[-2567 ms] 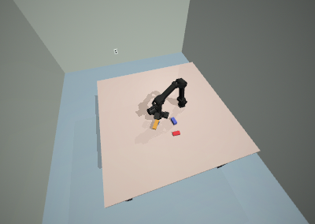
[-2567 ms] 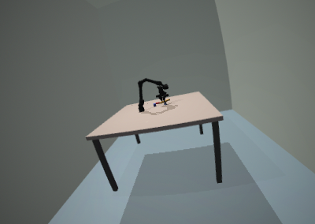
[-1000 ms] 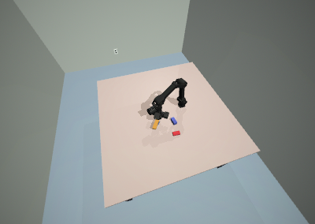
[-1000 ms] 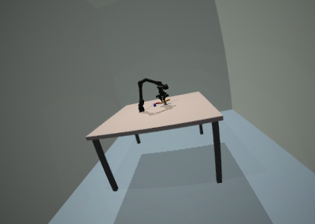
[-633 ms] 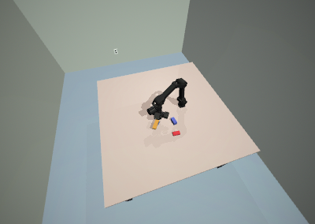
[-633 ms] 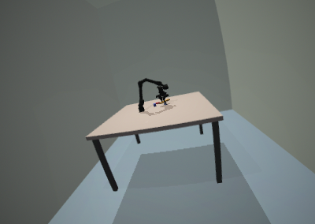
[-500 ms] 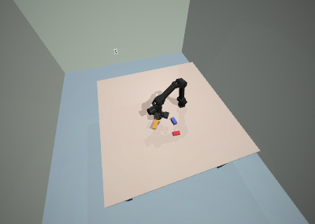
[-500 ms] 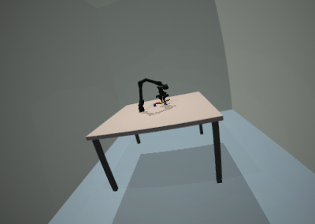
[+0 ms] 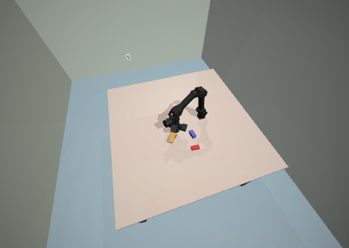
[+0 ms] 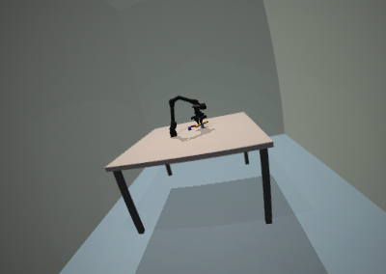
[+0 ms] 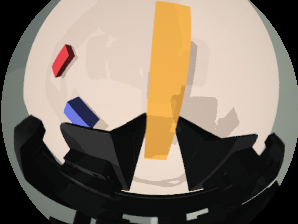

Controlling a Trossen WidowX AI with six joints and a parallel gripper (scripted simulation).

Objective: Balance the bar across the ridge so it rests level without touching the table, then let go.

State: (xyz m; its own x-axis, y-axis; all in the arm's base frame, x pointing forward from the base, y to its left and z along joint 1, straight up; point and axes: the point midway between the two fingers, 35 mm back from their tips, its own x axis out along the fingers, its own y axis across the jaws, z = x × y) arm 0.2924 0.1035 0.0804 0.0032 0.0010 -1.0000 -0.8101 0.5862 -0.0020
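My gripper tip is 20 mm short of the orange bar and 20 mm to the right of it. Also, from my gripper tip: red block 110 mm behind, 190 mm to the left, 40 mm below; then blue block 140 mm behind, 60 mm to the left, 30 mm below.
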